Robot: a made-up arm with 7 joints. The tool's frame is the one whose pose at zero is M. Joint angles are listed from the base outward.
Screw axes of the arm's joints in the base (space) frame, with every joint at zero. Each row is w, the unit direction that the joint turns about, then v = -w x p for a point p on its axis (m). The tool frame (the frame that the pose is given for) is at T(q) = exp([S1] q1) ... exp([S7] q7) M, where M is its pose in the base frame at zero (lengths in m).
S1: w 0 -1 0 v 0.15 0 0
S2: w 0 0 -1 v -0.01 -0.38 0
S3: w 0 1 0 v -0.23 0 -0.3
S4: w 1 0 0 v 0 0.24 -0.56
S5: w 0 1 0 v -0.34 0 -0.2
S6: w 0 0 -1 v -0.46 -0.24 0
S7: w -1 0 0 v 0 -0.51 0.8
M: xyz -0.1 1.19 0.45 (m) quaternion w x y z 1 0 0 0
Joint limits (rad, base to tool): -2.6..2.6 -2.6..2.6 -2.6..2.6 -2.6..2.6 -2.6..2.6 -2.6..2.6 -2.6..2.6
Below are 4 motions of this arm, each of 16 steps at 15 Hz.
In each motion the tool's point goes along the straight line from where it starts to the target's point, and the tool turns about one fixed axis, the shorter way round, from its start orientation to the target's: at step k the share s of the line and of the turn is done. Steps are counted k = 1, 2, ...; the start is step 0. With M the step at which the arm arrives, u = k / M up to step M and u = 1 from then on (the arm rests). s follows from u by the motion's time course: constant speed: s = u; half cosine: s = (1 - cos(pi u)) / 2; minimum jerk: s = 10 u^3 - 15 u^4 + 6 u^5.
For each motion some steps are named. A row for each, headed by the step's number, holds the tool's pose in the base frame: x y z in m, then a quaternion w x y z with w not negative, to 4 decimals.
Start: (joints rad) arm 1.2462 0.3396 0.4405 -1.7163 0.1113 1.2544 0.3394
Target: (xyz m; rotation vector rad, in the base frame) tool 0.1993 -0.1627 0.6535 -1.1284 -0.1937 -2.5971
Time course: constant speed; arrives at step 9
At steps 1, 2, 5, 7, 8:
1: 0.3554 0.2346 0.5954 0.2474 -0.4417 -0.2896 -0.8123
2: 0.3359 0.1849 0.6027 0.2362 -0.4373 -0.2626 -0.8271
5: 0.2774 0.0359 0.6244 0.2010 -0.4210 -0.1801 -0.8660
7: 0.2383 -0.0634 0.6390 0.1764 -0.4079 -0.1240 -0.8872
8: 0.2188 -0.1130 0.6462 0.1638 -0.4007 -0.0958 -0.8963

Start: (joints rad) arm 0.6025 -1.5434 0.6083 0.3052 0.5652 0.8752 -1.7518
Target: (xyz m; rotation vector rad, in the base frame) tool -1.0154 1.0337 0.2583 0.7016 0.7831 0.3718
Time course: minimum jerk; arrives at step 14
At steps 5, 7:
5: -0.7538 0.9128 -0.1350 0.9223 0.3234 0.2055 0.0496
7: -0.8418 0.9535 -0.0026 0.9024 0.3284 0.2630 0.0929

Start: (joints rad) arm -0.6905 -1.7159 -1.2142 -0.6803 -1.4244 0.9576 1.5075
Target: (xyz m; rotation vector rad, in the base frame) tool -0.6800 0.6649 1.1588 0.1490 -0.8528 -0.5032
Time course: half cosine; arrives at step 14
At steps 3, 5, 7, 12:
3: -0.5316 -0.0880 1.2485 0.8345 0.3036 -0.2293 -0.3985
5: -0.5606 0.0590 1.2310 0.8505 0.2602 -0.2671 -0.3709
7: -0.5967 0.2423 1.2091 0.8654 0.2045 -0.3125 -0.3341
12: -0.6718 0.6231 1.1638 0.8775 0.0848 -0.3999 -0.2509

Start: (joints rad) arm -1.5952 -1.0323 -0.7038 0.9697 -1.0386 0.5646 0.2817
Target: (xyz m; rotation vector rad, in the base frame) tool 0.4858 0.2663 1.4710 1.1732 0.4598 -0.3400
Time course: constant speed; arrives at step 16
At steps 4, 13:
4: 0.7132 0.1690 1.0257 0.6469 0.5409 0.3454 -0.4120
13: 0.5427 0.2420 1.3597 0.7649 0.5500 0.2494 -0.2243

